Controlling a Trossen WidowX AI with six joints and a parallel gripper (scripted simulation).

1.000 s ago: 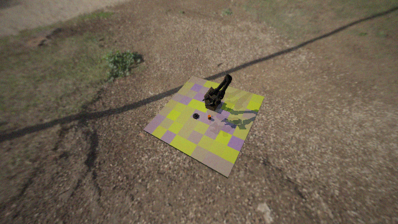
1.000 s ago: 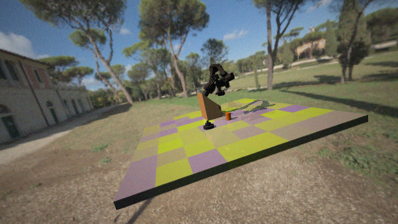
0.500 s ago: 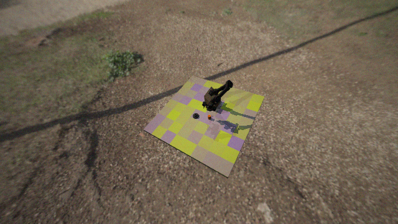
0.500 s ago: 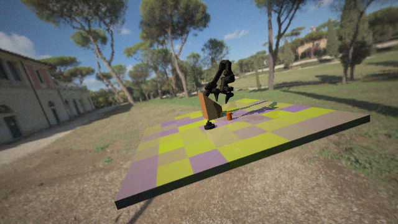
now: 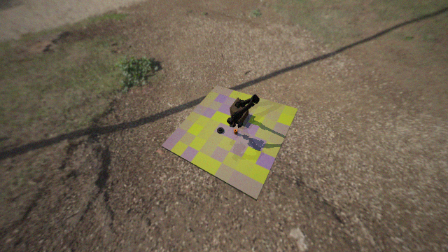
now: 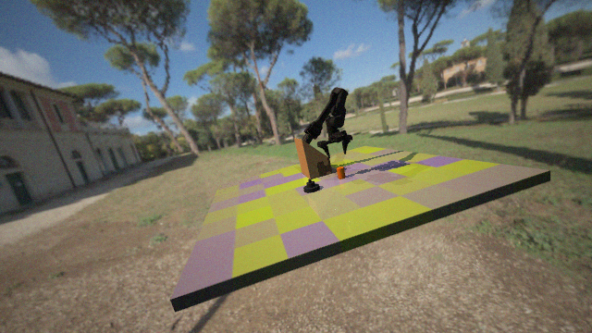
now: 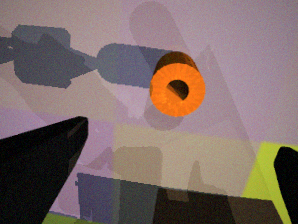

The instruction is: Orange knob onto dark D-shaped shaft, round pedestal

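Now: gripper tip 100 mm above the orange knob. The rest, counted from my gripper tip: pedestal: 50 mm ahead, 200 mm to the right, 100 mm below.
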